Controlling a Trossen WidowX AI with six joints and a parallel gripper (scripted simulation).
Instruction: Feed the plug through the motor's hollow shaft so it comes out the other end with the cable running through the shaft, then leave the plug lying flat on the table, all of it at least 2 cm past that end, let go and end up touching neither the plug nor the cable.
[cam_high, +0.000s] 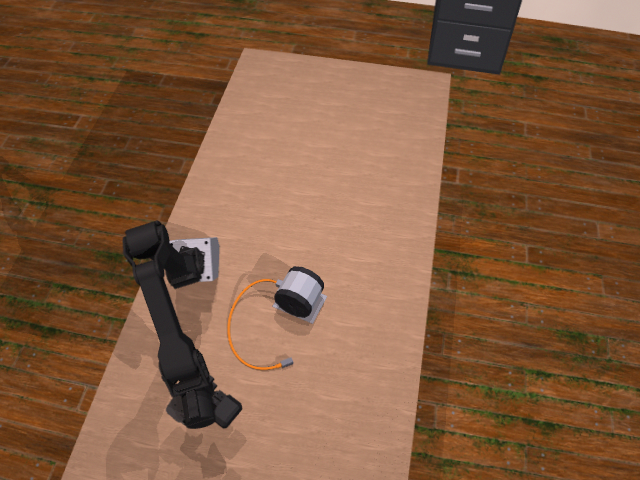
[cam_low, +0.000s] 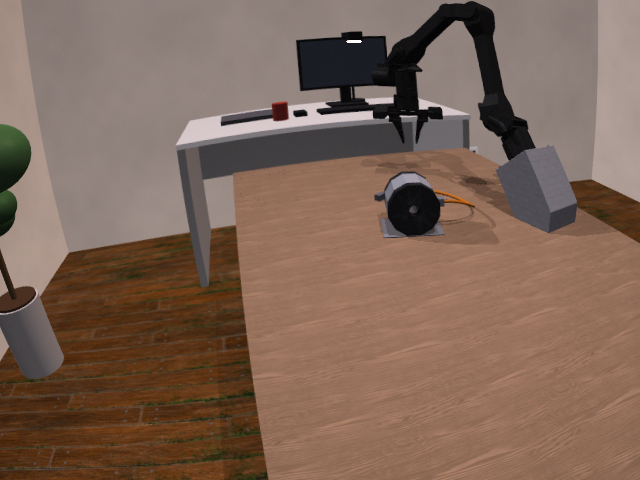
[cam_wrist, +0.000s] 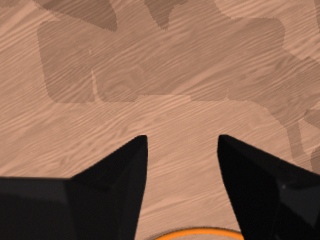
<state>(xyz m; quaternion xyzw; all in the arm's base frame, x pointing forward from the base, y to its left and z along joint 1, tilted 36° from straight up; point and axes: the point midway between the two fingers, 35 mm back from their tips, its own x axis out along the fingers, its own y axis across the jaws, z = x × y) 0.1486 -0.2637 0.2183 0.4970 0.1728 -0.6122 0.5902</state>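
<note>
Right now the grey plug is 17 cm to the left of my hand, 14 cm ahead of it and 12 cm below it.
</note>
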